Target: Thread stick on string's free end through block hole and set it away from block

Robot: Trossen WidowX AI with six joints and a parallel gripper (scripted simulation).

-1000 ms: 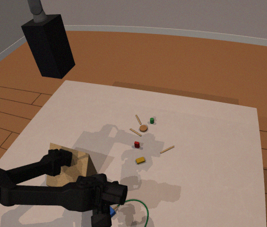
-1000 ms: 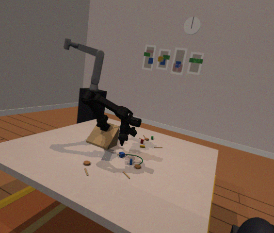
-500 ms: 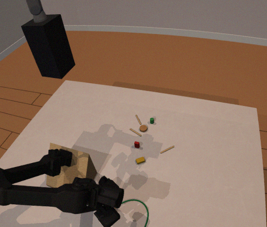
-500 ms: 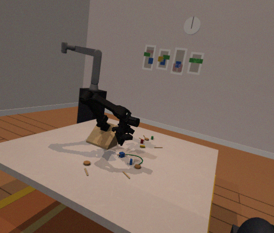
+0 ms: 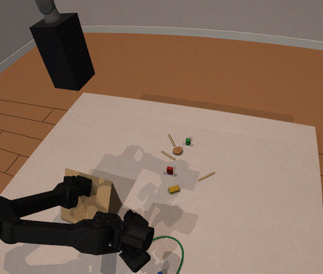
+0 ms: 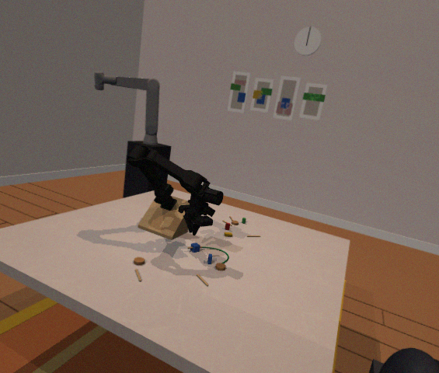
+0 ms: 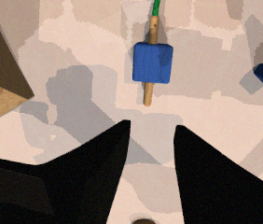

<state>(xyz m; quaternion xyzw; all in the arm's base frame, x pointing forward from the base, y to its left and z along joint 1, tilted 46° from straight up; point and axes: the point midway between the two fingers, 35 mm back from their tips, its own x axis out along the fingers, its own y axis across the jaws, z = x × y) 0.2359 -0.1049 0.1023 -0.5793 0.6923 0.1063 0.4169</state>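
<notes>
The blue cube is 70 mm below my gripper tip, 30 mm to the left of it and 10 mm ahead of it. The rest, counted from my gripper tip: thin wooden stick: 70 mm below, 40 mm to the left, 20 mm ahead; yellow block: 300 mm to the left, 80 mm below, 50 mm ahead; round wooden button: 170 mm ahead, 80 mm below, 30 mm to the right.
</notes>
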